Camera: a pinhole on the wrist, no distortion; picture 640 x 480 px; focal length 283.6 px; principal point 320.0 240.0 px. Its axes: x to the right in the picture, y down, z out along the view. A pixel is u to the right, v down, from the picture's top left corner.
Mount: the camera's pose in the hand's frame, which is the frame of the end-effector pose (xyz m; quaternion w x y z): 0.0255 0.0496 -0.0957 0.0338 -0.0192 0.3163 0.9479
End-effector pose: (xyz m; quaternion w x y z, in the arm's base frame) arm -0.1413 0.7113 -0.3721 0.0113 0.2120 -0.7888 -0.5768
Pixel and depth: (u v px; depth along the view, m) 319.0 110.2 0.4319
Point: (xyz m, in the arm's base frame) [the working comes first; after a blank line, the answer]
In the camera's frame: -0.0015 -0.1977 0.4319

-0.3582 0.9320 0.0029
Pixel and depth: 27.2 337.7 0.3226
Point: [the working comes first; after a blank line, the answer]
In the camera's frame: -0.3331 0.1111 0.3226

-0.5637 0.8497 -0.4072
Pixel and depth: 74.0 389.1 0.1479
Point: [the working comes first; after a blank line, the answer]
In the camera's frame: -0.1283 0.0778 0.1479

-0.3159 0.7471 -0.3667
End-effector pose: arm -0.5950 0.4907 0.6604 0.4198 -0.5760 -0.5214 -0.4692
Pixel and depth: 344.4 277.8 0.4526
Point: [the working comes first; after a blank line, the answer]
In the camera's frame: 0.0389 0.0603 0.4526

-0.2906 0.7487 0.5756
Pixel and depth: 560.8 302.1 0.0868
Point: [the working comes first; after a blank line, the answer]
In the camera's frame: 0.0737 0.0190 0.0868

-0.5079 0.4521 0.6153
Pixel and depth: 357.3 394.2 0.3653
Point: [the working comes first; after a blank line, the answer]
In the camera's frame: 0.0480 0.1986 0.3653

-0.4510 0.7739 0.5542
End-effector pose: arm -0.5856 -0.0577 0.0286 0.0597 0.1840 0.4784 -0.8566
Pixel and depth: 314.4 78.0 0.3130
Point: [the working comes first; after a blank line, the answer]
In the camera's frame: -0.0062 -0.1788 0.3130

-0.5297 -0.2983 -0.2669
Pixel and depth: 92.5 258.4 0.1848
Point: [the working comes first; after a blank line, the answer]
In the camera's frame: -0.1482 0.0120 0.1848

-0.7201 -0.1789 -0.1168
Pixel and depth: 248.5 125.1 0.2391
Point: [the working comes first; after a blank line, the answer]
In the camera's frame: -0.0603 -0.0969 0.2391

-0.6044 -0.2286 -0.1986
